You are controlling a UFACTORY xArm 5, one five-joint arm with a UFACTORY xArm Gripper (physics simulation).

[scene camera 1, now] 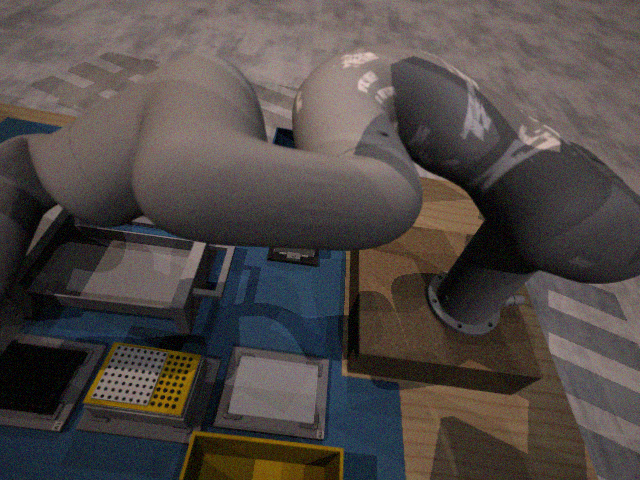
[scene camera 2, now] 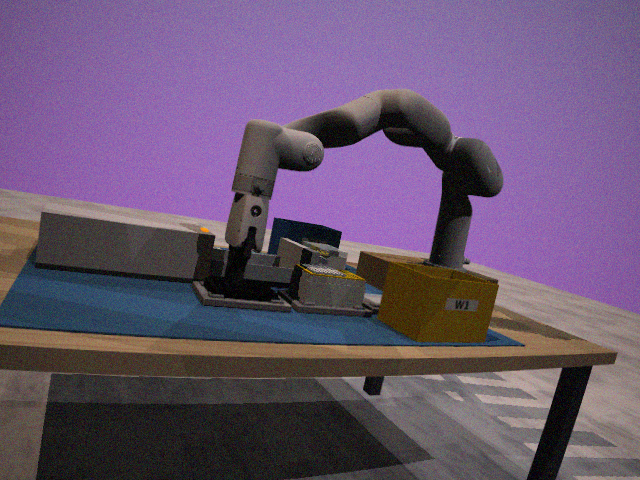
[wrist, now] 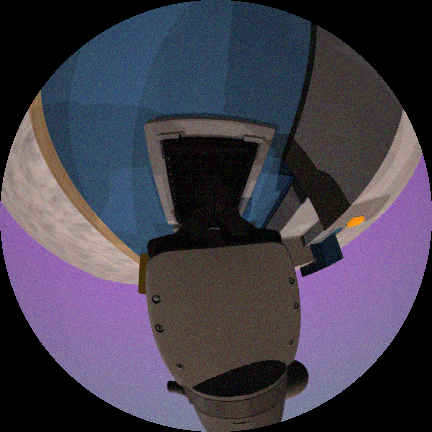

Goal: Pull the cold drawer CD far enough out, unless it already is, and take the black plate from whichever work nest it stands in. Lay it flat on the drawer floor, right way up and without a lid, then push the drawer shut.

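Places are measured from the arm's base along level axes (x left, y back, z up), in millimetres.
Pixels of known places: gripper, fingertip midpoint: (scene camera 1: pixel 6 371) (scene camera 2: pixel 232 285) (wrist: pixel 209 182); arm's base at its link origin: (scene camera 1: pixel 461 302).
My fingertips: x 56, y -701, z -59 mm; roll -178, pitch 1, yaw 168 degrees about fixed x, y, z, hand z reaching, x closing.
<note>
Ahead of a thing's pixels: the offset from my fingertips to its top centre. "pt": to the spot under its first point.
The black plate @(dx +5, dy +18, dz +0 mm) (scene camera 1: pixel 38 379) (scene camera 2: pixel 264 290) (wrist: pixel 212 170) lies flat in its grey work nest (scene camera 1: pixel 69 408) (scene camera 2: pixel 242 304) (wrist: pixel 155 165). No lid shows on it. My gripper (scene camera 2: pixel 236 281) (wrist: pixel 209 182) points down, low over the plate's end, with its dark fingers together and no object seen between them. Whether the fingertips touch the plate is hidden. Its fingers do not show in scene camera 1. The drawer (scene camera 1: pixel 136 276) (scene camera 2: pixel 268 273) stands pulled out of the grey cabinet @(pt dx -121, dy -186, dz +27 mm) (scene camera 2: pixel 118 248) (wrist: pixel 350 100). Its visible floor is bare; the arm hides part of it.
A yellow-topped perforated box @(dx +38, dy +196, dz +51 mm) (scene camera 1: pixel 142 382) (scene camera 2: pixel 330 289) stands in the neighbouring nest, beside a white plate @(dx +49, dy +374, dz -6 mm) (scene camera 1: pixel 273 387) in another nest. A yellow bin W1 @(dx +202, dy +347, dz +94 mm) (scene camera 1: pixel 261 441) (scene camera 2: pixel 436 304) stands at the front. A dark blue bin @(dx -425, dy +462, dz +94 mm) (scene camera 2: pixel 305 236) (wrist: pixel 327 254) stands behind. The arm's wooden base block (scene camera 1: pixel 439 335) is at right.
</note>
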